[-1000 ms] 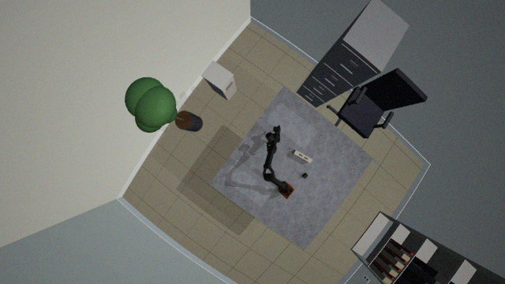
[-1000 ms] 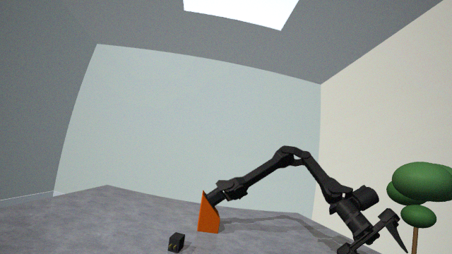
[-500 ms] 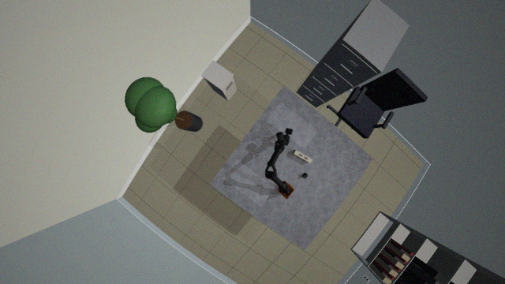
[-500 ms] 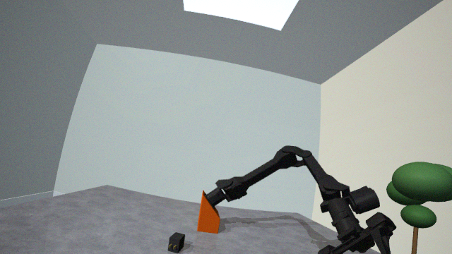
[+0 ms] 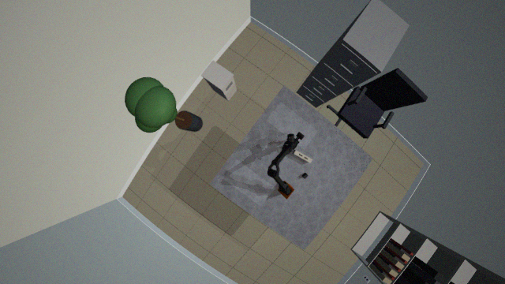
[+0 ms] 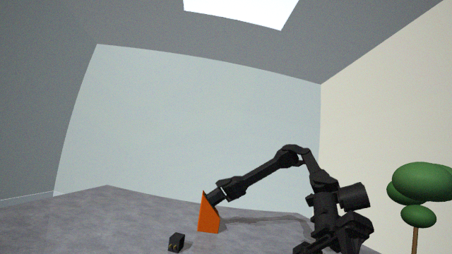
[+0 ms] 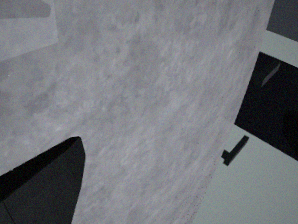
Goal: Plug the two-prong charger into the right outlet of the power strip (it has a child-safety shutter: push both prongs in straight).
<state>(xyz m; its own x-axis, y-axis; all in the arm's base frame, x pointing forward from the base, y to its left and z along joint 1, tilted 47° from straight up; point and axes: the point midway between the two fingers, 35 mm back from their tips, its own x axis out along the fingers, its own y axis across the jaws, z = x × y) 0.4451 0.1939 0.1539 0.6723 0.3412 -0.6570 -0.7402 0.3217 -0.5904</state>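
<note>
Right now the dark two-prong charger is 230 mm behind my gripper tip, 310 mm to the right of it and 60 mm below it.
</note>
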